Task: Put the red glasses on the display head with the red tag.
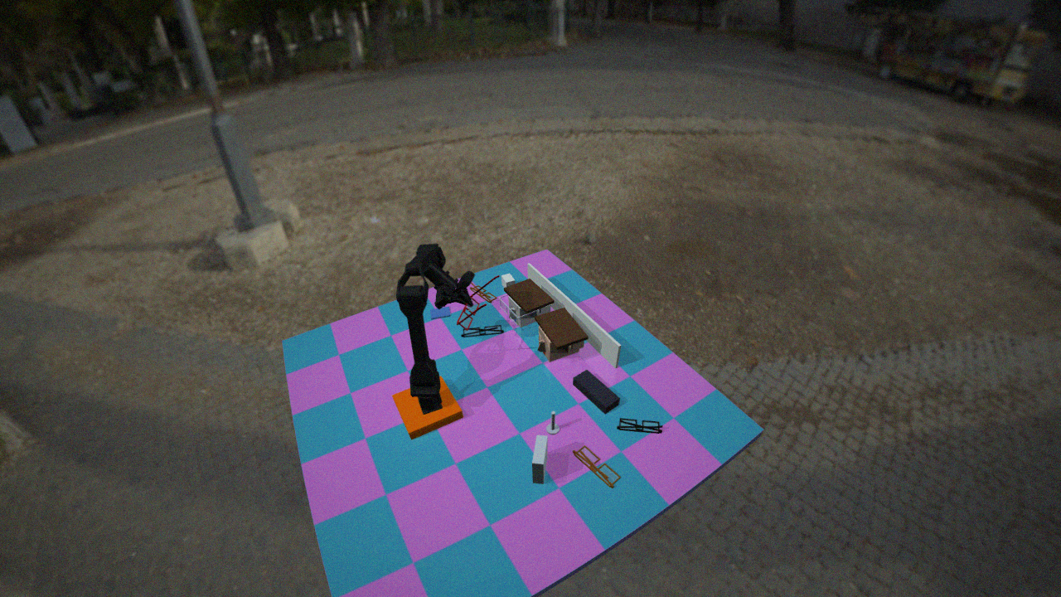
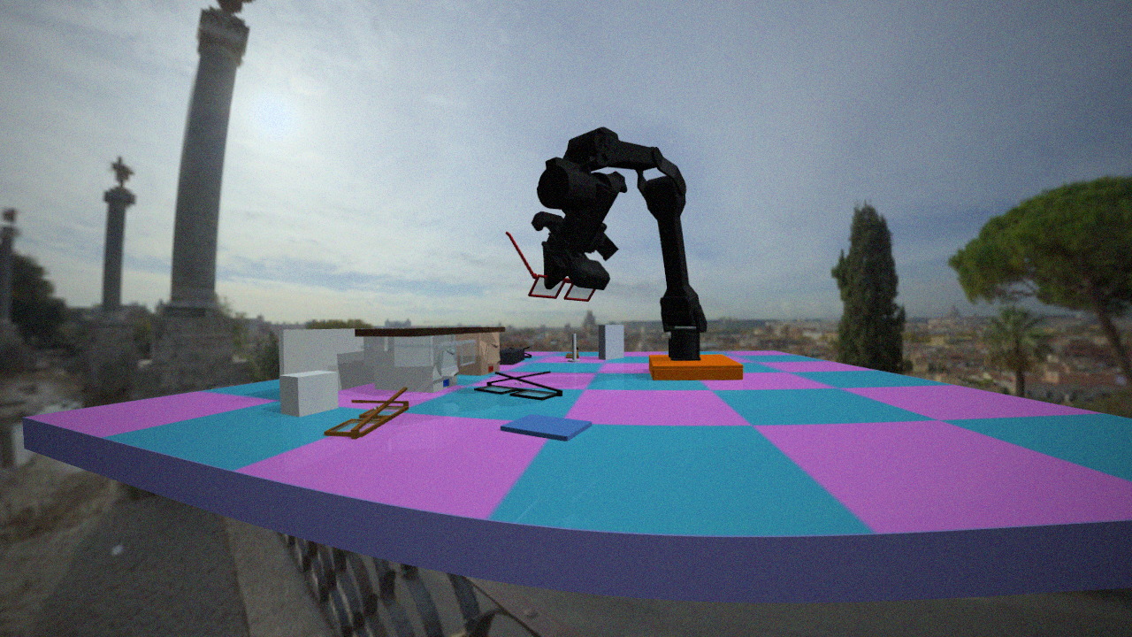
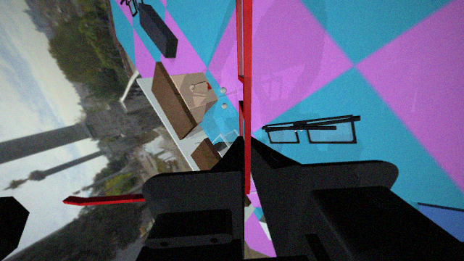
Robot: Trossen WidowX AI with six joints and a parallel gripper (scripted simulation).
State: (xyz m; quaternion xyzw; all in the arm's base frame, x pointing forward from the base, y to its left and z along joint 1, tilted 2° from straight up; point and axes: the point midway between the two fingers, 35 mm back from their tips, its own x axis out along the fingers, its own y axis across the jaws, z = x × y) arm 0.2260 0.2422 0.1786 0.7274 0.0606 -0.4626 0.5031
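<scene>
My gripper tip is now 23 cm short of the skin-coloured head, 16 cm to the left of it and 12 cm above it. From my gripper tip the other things lie so: blue pad (8 cm behind, 24 cm to the left, 18 cm below); then pale translucent head (21 cm ahead, 6 cm to the left, 12 cm below); then white wall (36 cm ahead, 4 cm to the right, 12 cm below).
</scene>
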